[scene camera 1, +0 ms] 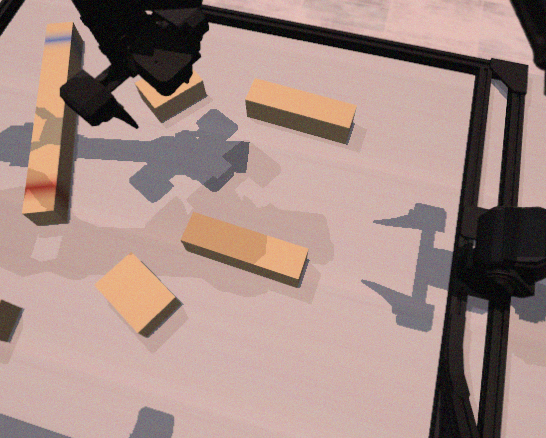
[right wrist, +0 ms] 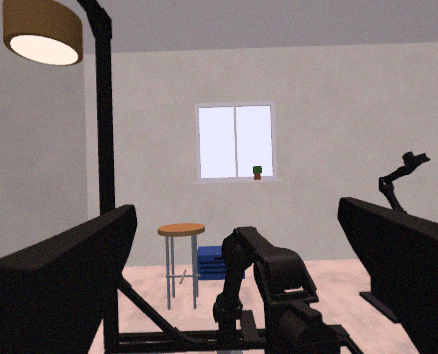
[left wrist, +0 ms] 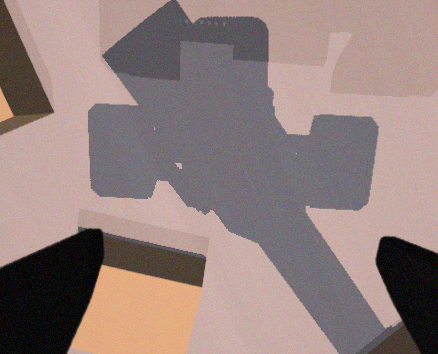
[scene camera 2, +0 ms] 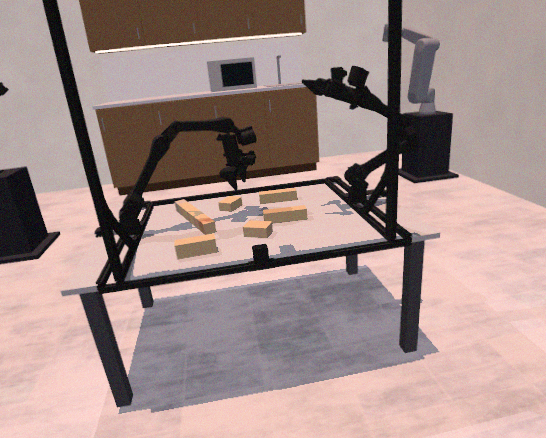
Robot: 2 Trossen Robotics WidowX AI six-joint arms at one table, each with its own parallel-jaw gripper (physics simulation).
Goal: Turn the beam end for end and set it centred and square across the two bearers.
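Frame: origin at the left arm's base, x ahead, y left, z up, level; centimetres.
Seen in the pictures: left gripper, fingertip midpoint: [scene camera 1: 161, 104] [left wrist: 243, 246] [scene camera 2: 240, 186]; right gripper, fingertip midpoint: [right wrist: 237, 210] [scene camera 2: 304, 81]; left arm's base, origin of the base link: [right wrist: 227, 336] [scene camera 2: 131, 232]; right arm's base, origin of the base link: [scene camera 1: 483, 275] [scene camera 2: 358, 200].
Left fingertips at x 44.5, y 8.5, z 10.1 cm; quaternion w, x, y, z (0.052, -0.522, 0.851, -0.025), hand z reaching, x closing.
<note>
Offsets run from my left fingertips to a thing's top centre.
The beam @[dz -7.6, dx -20.6, dy +0.0 cm] [scene camera 1: 47, 100] [scene camera 2: 194, 216] [left wrist: 392, 345], a long block with a blue stripe near one end and a red stripe near the other, lies on the table at the left in both scene views. Two shorter, roughly parallel blocks look like the bearers: one @[dz -7.6, dx +16.7, dy +10.9 cm] [scene camera 1: 300, 107] [scene camera 2: 278, 195] [left wrist: 15, 85] behind, one @[dz -7.6, dx +15.2, dy -13.6 cm] [scene camera 1: 245, 245] [scene camera 2: 285, 214] in front. Neither carries anything. My left gripper [scene camera 1: 152, 112] [scene camera 2: 240, 183] [left wrist: 243, 246] is open and empty, pointing down above the table between beam and bearers. My right gripper [scene camera 2: 305, 82] [right wrist: 237, 210] is open and empty, raised high at the right.
A small block @[dz -8.2, dx -4.8, dy +10.0 cm] [scene camera 1: 185, 97] [scene camera 2: 230, 203] [left wrist: 140, 310] lies under my left gripper's side. Another small block @[dz -8.2, dx +3.2, dy -23.3 cm] [scene camera 1: 137, 295] [scene camera 2: 257, 229] lies in front of the bearers. A further block @[dz -7.0, dx -18.9, dy -31.9 cm] [scene camera 1: 10, 320] [scene camera 2: 196, 246] lies at the front left. A black frame [scene camera 1: 340, 40] [scene camera 2: 215, 273] edges the table.
</note>
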